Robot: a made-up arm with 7 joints. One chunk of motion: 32 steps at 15 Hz.
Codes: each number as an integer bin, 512 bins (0 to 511) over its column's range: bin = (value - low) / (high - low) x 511, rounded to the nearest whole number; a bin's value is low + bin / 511 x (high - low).
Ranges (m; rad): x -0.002..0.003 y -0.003..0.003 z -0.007..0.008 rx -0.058..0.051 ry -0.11..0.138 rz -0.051..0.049
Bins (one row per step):
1: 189 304 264 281 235 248
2: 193 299 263 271 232 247
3: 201 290 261 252 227 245
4: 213 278 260 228 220 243
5: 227 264 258 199 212 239
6: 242 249 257 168 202 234
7: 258 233 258 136 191 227
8: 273 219 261 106 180 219
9: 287 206 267 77 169 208
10: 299 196 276 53 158 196
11: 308 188 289 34 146 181
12: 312 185 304 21 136 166
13: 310 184 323 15 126 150
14: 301 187 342 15 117 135
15: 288 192 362 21 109 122
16: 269 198 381 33 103 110
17: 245 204 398 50 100 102
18: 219 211 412 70 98 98
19: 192 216 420 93 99 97
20: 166 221 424 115 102 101
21: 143 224 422 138 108 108
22: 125 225 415 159 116 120
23: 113 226 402 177 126 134
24: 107 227 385 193 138 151
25: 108 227 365 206 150 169
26: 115 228 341 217 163 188
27: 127 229 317 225 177 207
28: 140 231 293 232 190 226
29: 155 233 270 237 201 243
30: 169 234 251 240 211 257
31: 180 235 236 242 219 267
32: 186 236 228 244 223 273
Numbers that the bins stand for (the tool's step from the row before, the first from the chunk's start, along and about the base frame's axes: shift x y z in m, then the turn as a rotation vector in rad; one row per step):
1: -0.00015 0.00057 0.00075 0.00194 0.00405 -0.00247
2: -0.00011 0.00051 0.00072 -0.00019 0.00259 -0.00266
3: -0.00003 0.00041 0.00066 -0.00425 0.00017 -0.00305
4: 0.00008 0.00026 0.00063 -0.00937 -0.00323 -0.00345
5: 0.00022 0.00010 0.00057 -0.01555 -0.00711 -0.00423
6: 0.00037 -0.00008 0.00054 -0.02216 -0.01196 -0.00521
7: 0.00052 -0.00026 0.00057 -0.02899 -0.01730 -0.00658
8: 0.00067 -0.00043 0.00066 -0.03539 -0.02264 -0.00814
9: 0.00081 -0.00058 0.00084 -0.04158 -0.02798 -0.01030
10: 0.00093 -0.00070 0.00110 -0.04669 -0.03332 -0.01264
11: 0.00101 -0.00079 0.00148 -0.05075 -0.03914 -0.01558
12: 0.00105 -0.00083 0.00192 -0.05352 -0.04400 -0.01851
13: 0.00103 -0.00084 0.00248 -0.05480 -0.04885 -0.02165
14: 0.00095 -0.00080 0.00304 -0.05480 -0.05322 -0.02458
15: 0.00082 -0.00075 0.00363 -0.05352 -0.05710 -0.02713
16: 0.00063 -0.00068 0.00418 -0.05096 -0.06001 -0.02947
17: 0.00040 -0.00060 0.00468 -0.04733 -0.06147 -0.03104
18: 0.00014 -0.00052 0.00509 -0.04307 -0.06244 -0.03182
19: -0.00012 -0.00046 0.00533 -0.03816 -0.06195 -0.03202
20: -0.00038 -0.00041 0.00545 -0.03347 -0.06050 -0.03123
21: -0.00060 -0.00037 0.00539 -0.02856 -0.05759 -0.02986
22: -0.00078 -0.00036 0.00518 -0.02408 -0.05370 -0.02752
23: -0.00089 -0.00035 0.00480 -0.02024 -0.04885 -0.02478
24: -0.00095 -0.00033 0.00430 -0.01683 -0.04303 -0.02145
25: -0.00094 -0.00033 0.00371 -0.01406 -0.03720 -0.01793
26: -0.00087 -0.00032 0.00301 -0.01171 -0.03089 -0.01421
27: -0.00076 -0.00031 0.00231 -0.01001 -0.02410 -0.01049
28: -0.00063 -0.00029 0.00160 -0.00851 -0.01779 -0.00677
29: -0.00048 -0.00026 0.00093 -0.00745 -0.01245 -0.00345
30: -0.00035 -0.00025 0.00037 -0.00681 -0.00760 -0.00071
31: -0.00024 -0.00024 -0.00007 -0.00638 -0.00371 0.00125
32: -0.00018 -0.00023 -0.00031 -0.00595 -0.00177 0.00242

